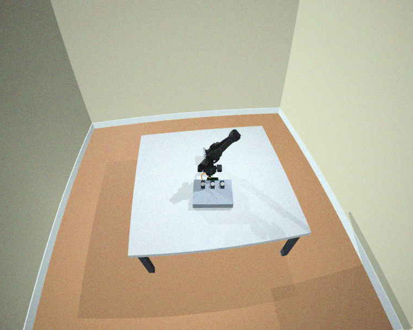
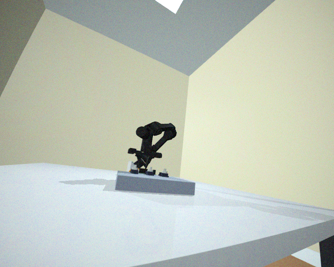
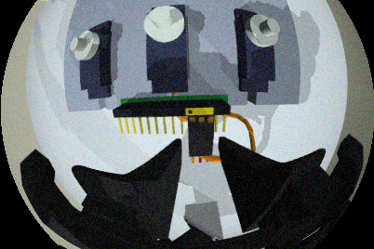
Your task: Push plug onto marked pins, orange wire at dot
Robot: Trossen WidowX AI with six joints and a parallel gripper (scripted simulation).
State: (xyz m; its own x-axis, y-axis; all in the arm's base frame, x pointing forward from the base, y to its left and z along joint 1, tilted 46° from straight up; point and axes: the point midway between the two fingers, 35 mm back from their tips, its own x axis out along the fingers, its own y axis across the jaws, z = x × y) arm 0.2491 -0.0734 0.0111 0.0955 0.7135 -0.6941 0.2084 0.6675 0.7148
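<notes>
Now: the yellow band 3 cm ahead of my gripper tip. From my gripper tip the other things lie so: grey printed holder: 19 cm ahead, 2 cm to the right, 5 cm below; pin strip: 3 cm ahead, 2 cm to the left, 1 cm below; servo: 8 cm ahead, 1 cm to the left, 2 cm below.
</notes>
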